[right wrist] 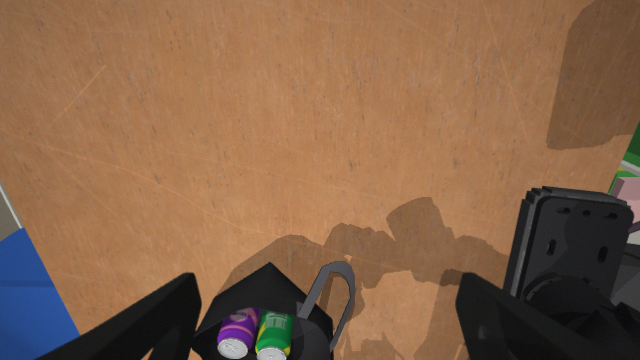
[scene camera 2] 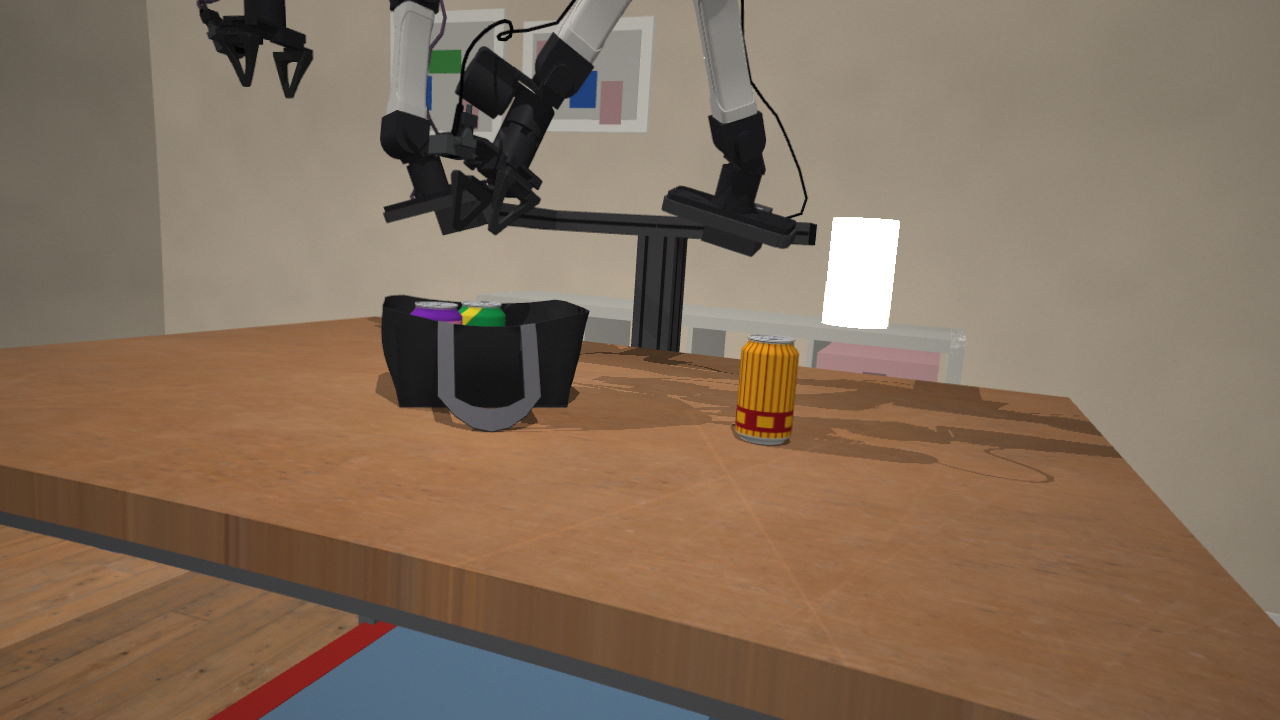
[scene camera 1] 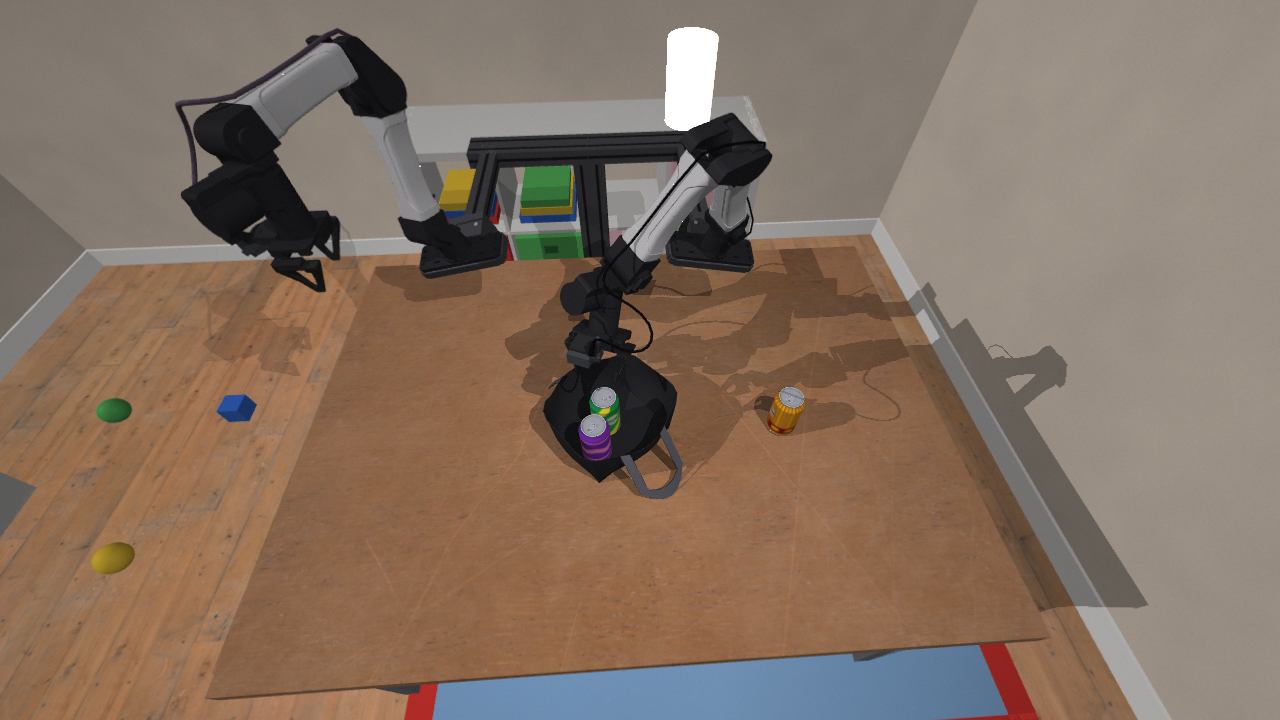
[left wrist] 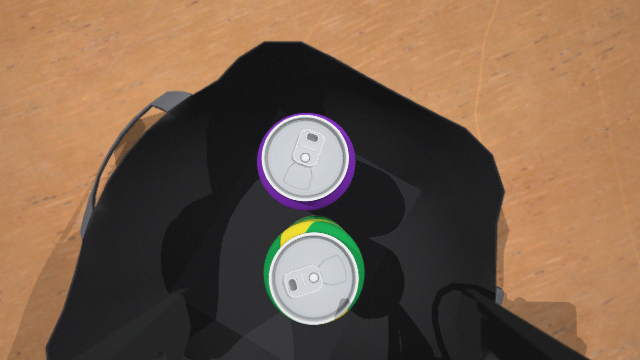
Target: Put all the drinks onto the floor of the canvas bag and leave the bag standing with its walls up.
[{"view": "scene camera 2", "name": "left gripper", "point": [473,231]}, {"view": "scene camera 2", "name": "right gripper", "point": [268,92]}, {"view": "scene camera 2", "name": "black canvas bag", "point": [532,360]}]
